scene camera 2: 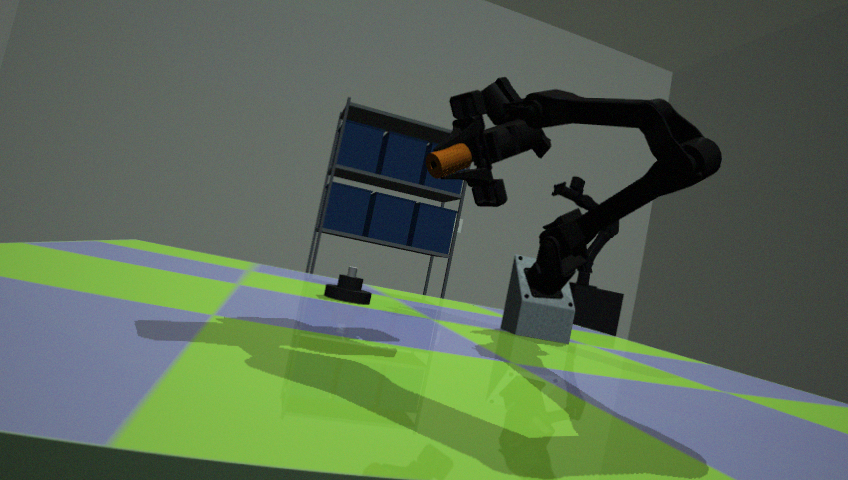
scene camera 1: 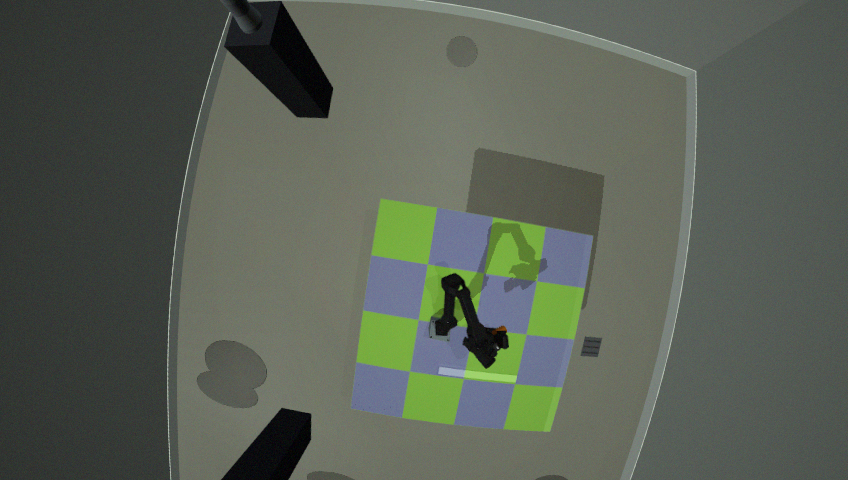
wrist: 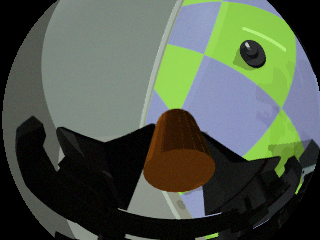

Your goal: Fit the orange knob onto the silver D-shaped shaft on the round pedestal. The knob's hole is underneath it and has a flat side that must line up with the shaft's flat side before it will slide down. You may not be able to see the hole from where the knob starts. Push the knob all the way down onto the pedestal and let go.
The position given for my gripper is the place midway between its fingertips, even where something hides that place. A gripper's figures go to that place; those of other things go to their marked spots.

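There's an orange knob [wrist: 178,159] that's 0.05 m from the lens, and my gripper [wrist: 176,132] is 0.10 m from the lens.
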